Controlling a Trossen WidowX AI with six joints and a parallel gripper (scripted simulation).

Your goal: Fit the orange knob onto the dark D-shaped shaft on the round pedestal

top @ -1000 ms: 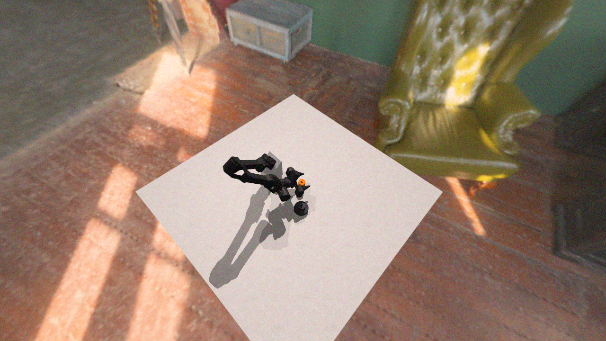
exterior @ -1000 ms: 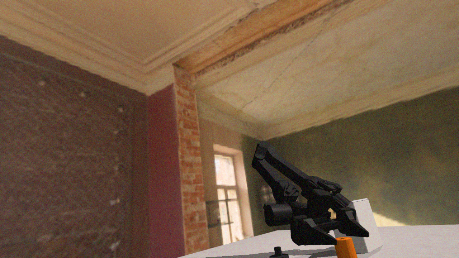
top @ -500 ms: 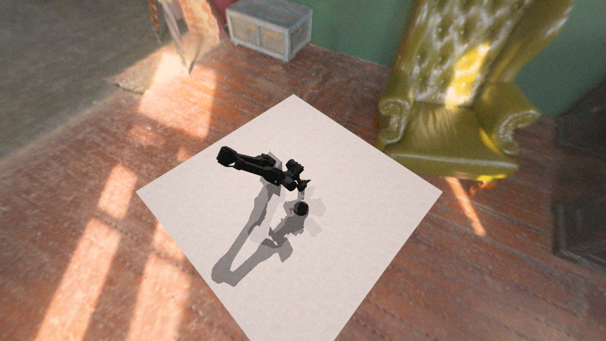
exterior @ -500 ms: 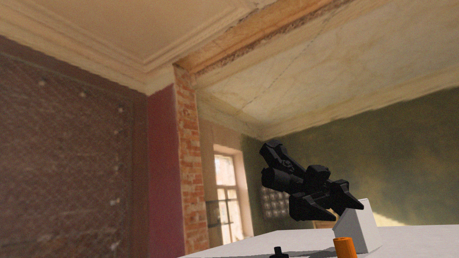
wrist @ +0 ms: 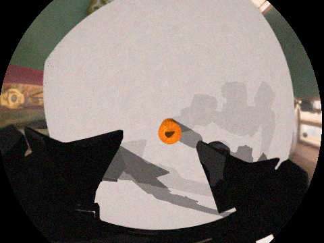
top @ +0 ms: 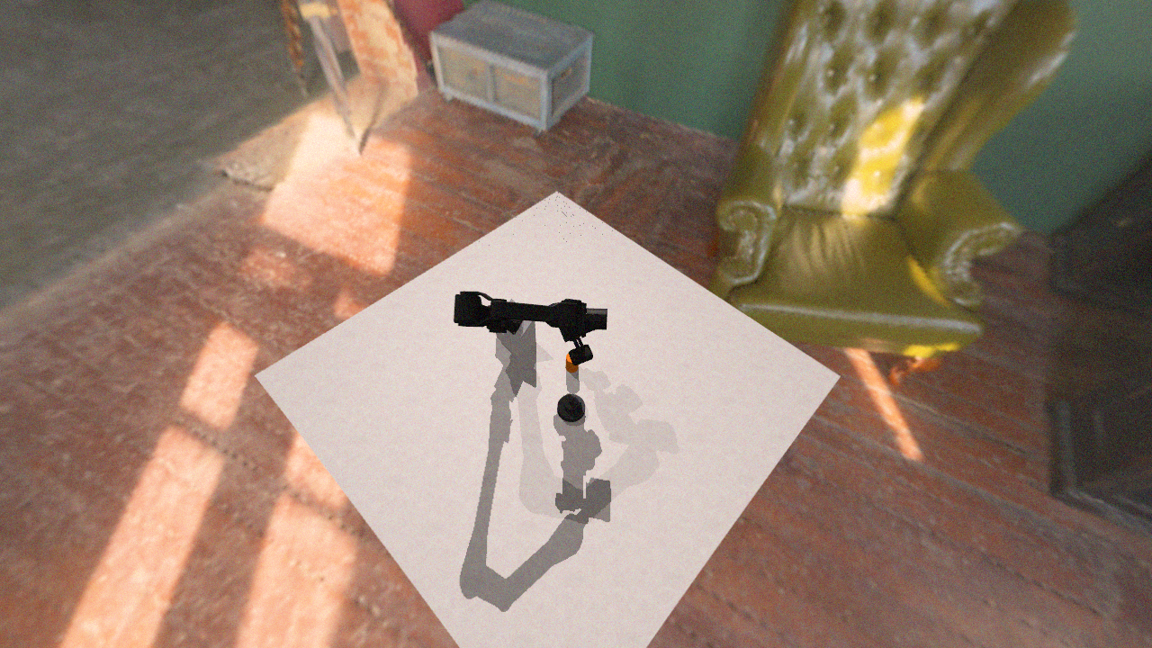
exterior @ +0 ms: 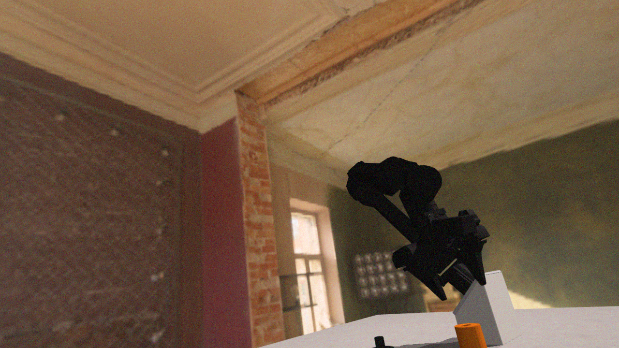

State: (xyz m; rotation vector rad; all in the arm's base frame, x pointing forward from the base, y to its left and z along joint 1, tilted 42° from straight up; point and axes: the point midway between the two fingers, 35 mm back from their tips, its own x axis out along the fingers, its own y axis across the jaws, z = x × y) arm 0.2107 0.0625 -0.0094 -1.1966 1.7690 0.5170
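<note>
The orange knob lies 8 cm below my gripper tip, 1 cm to the right of it and 1 cm ahead of it. From my gripper tip the other things lie so: D-shaped shaft (12 cm to the right, 11 cm ahead, 8 cm below).
</note>
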